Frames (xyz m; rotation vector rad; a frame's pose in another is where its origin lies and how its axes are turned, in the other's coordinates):
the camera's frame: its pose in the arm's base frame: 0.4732 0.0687 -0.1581 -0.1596 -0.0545 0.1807
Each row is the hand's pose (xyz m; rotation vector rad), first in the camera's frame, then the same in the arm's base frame.
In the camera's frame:
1: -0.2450 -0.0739 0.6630 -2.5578 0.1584 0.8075
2: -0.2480 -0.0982 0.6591 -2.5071 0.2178 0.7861
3: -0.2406 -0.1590 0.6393 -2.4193 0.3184 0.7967
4: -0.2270 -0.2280 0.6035 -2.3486 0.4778 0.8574
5: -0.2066 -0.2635 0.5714 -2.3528 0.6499 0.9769
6: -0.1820 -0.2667 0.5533 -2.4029 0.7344 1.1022
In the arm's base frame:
1: 0.2002 0.0535 0.4979 -2.7723 -0.0274 0.8190
2: 0.2017 0.0288 0.4978 -2.7243 0.0361 0.7972
3: 0.2210 -0.0319 0.4885 -2.6433 0.1481 0.8081
4: 0.2488 -0.1019 0.4650 -2.5857 0.3254 0.8616
5: 0.2772 -0.1376 0.4400 -2.6063 0.5181 0.9645
6: 0.3032 -0.1389 0.4236 -2.6674 0.6180 1.0775

